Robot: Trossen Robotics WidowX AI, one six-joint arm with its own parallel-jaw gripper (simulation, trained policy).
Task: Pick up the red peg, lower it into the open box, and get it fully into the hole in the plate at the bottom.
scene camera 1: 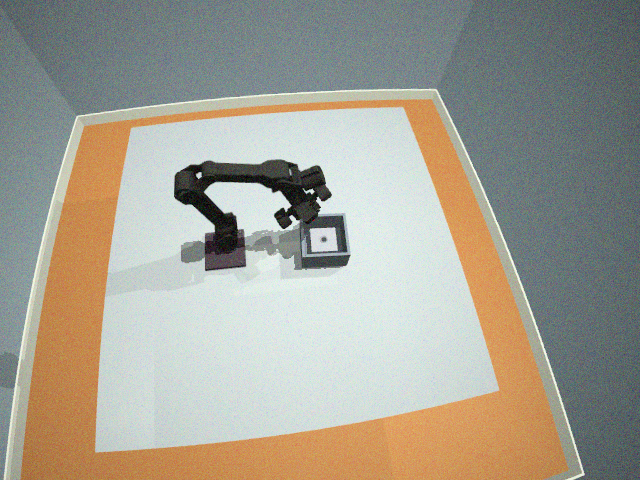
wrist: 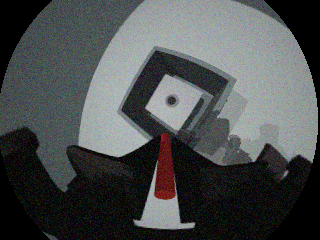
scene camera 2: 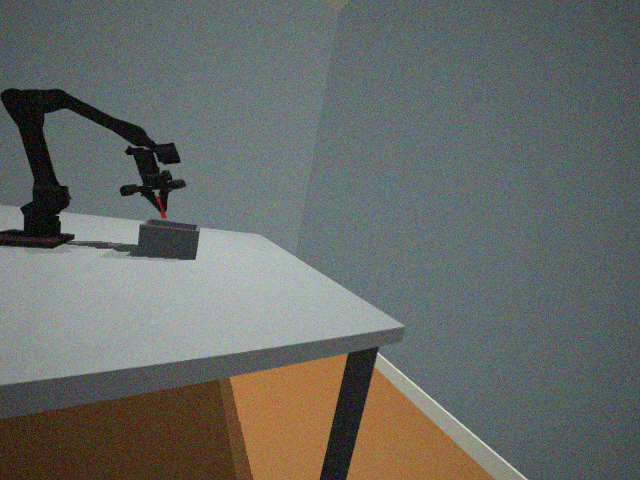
Labels:
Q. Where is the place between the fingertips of my gripper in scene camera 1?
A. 311, 217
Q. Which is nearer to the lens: the red peg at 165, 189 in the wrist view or the plate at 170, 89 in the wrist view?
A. The red peg.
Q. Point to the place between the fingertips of my gripper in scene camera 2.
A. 163, 211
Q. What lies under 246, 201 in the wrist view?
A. My gripper.

